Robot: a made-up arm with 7 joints. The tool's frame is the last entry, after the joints. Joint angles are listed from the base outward. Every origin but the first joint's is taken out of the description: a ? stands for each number. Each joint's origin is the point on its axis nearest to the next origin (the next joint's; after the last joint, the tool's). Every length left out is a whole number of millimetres.
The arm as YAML. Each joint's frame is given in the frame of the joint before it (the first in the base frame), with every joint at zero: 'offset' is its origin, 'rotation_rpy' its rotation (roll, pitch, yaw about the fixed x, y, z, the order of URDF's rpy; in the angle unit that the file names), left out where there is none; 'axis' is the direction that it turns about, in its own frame. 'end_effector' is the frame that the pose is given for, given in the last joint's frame.
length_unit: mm
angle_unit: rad
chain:
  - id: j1
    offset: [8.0, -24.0, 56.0]
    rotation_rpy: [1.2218, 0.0, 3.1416]
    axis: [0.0, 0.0, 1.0]
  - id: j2
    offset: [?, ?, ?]
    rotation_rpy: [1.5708, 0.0, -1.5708]
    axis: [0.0, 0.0, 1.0]
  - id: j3
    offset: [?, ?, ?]
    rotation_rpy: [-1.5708, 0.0, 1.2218]
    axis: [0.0, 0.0, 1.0]
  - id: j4
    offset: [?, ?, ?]
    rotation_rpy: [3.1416, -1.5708, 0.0]
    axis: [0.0, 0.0, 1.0]
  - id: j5
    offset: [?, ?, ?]
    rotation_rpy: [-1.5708, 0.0, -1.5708]
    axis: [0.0, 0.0, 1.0]
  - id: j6
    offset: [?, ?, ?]
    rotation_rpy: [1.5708, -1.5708, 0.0]
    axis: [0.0, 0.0, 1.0]
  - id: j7
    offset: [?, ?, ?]
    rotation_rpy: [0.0, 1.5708, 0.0]
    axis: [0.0, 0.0, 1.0]
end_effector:
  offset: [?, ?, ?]
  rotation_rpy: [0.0, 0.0, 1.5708]
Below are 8 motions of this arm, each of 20 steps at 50 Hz.
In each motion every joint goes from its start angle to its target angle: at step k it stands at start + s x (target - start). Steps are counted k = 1, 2, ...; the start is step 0. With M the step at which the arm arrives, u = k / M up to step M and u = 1 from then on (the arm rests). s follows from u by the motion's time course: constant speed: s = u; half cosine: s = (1 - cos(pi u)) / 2; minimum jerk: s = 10 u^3 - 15 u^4 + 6 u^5.
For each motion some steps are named. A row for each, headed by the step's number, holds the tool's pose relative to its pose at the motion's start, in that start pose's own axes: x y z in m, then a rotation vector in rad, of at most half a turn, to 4 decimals.
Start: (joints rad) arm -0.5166 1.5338 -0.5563 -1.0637 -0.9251 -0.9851 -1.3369
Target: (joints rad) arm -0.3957 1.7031 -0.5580 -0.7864 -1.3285 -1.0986 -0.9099
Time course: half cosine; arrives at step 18
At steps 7, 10, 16, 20:
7: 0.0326 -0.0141 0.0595 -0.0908 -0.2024 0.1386
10: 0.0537 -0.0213 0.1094 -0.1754 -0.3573 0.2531
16: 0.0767 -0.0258 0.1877 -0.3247 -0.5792 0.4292
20: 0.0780 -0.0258 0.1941 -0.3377 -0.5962 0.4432

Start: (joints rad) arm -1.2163 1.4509 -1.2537 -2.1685 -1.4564 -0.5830 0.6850
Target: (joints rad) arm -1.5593 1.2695 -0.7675 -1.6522 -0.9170 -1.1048 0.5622
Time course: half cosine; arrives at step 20
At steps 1, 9, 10, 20:
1: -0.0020 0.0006 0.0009 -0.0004 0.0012 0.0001
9: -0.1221 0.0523 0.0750 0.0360 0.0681 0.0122
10: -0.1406 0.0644 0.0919 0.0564 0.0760 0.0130
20: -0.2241 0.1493 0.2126 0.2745 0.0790 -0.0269

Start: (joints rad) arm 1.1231 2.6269 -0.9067 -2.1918 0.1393 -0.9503 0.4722
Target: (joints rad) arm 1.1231 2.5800 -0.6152 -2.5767 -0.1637 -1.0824 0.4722
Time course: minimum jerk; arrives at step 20
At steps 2, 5, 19, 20:
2: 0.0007 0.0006 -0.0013 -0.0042 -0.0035 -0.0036
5: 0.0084 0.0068 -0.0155 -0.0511 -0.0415 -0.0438
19: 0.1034 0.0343 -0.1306 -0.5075 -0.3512 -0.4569
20: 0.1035 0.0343 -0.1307 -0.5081 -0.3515 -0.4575

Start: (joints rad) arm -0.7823 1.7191 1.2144 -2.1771 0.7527 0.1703 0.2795
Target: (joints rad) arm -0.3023 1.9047 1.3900 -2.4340 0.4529 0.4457 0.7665
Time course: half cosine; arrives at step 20
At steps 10, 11, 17, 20:
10: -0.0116 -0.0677 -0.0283 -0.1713 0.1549 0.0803
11: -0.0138 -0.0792 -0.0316 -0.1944 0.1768 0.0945
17: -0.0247 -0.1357 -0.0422 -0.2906 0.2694 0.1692
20: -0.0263 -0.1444 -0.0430 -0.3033 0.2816 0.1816

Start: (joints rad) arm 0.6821 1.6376 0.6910 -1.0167 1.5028 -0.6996 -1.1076
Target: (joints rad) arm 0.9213 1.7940 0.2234 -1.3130 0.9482 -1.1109 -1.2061
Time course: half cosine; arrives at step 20
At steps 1, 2, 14, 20:
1: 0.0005 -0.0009 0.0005 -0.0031 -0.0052 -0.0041
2: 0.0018 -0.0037 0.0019 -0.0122 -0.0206 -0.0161
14: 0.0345 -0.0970 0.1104 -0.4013 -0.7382 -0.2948
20: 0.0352 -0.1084 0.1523 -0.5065 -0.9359 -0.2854

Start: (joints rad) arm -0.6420 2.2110 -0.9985 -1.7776 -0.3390 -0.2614 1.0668
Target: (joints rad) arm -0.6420 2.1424 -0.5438 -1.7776 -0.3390 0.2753 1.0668
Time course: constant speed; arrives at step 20
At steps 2, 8, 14, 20:
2: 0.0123 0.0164 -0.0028 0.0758 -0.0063 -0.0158
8: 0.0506 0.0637 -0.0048 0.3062 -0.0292 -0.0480
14: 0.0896 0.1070 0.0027 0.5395 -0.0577 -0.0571
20: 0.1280 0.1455 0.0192 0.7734 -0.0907 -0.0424

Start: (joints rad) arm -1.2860 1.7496 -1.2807 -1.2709 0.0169 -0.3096 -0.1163
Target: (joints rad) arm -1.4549 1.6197 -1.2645 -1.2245 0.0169 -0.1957 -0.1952
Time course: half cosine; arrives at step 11
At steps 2, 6, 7, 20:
2: 0.0018 0.0052 -0.0072 0.0140 0.0036 -0.0056
6: 0.0145 0.0412 -0.0500 0.0999 0.0272 -0.0385
7: 0.0184 0.0522 -0.0612 0.1233 0.0340 -0.0472
20: 0.0274 0.0772 -0.0843 0.1730 0.0489 -0.0652

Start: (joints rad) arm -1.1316 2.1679 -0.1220 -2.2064 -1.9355 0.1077 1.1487
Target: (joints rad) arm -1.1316 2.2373 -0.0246 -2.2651 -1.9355 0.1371 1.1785
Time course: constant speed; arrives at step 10
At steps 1, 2, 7, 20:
1: -0.0024 0.0063 -0.0007 0.0094 -0.0009 -0.0079
2: -0.0047 0.0126 -0.0014 0.0188 -0.0019 -0.0158
7: -0.0148 0.0445 -0.0048 0.0658 -0.0093 -0.0555
20: -0.0197 0.0638 -0.0068 0.0940 -0.0157 -0.0793

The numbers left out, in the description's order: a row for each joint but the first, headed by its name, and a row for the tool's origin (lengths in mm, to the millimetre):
j2: 57.0 2.0 0.0
j3: 407.0 -131.0 0.0
j4: -19.0 -71.0 0.0
j5: -326.0 -59.0 0.0
j6: 30.0 46.0 0.0
j7: -43.0 -9.0 0.0
tool: -4.0 -23.0 0.0

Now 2 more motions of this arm.
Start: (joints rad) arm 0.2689 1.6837 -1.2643 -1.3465 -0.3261 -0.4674 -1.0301
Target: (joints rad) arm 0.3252 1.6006 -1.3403 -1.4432 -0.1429 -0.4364 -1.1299
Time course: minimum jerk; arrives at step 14
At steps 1, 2, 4, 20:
1: 0.0003 0.0001 -0.0003 0.0005 -0.0002 0.0003
2: 0.0019 0.0008 -0.0018 0.0037 -0.0017 0.0024
4: 0.0118 0.0054 -0.0113 0.0231 -0.0106 0.0153
20: 0.0849 0.0431 -0.0697 0.1503 -0.0761 0.1165

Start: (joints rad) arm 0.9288 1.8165 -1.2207 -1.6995 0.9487 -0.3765 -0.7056
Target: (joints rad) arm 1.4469 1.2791 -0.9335 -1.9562 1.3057 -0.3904 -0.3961
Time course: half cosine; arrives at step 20
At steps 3, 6, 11, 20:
3: 0.0112 -0.0173 -0.0112 -0.0082 -0.0269 0.0632
6: 0.0459 -0.0651 -0.0373 -0.0320 -0.0954 0.2443
11: 0.1479 -0.1723 -0.0731 -0.0890 -0.2256 0.7158
20: 0.2787 -0.2571 -0.0757 -0.1320 -0.3161 1.2808

